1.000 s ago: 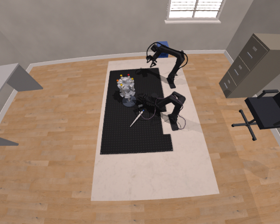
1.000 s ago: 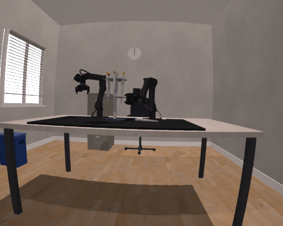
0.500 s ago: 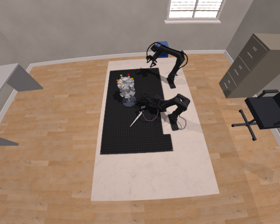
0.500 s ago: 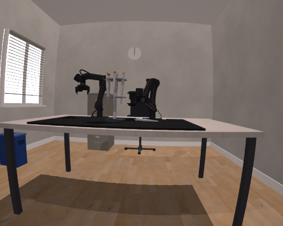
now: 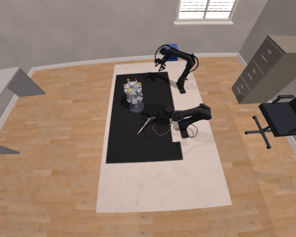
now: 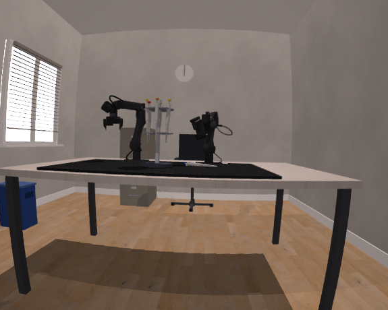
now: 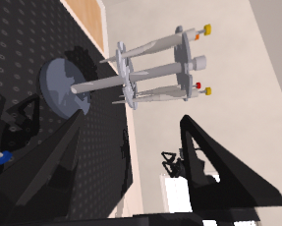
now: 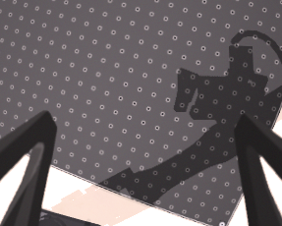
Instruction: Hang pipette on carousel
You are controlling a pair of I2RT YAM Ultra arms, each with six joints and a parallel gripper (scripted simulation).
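My left hand is 230 mm above the hand pipette, 60 mm short of it and 40 mm to the right of it.
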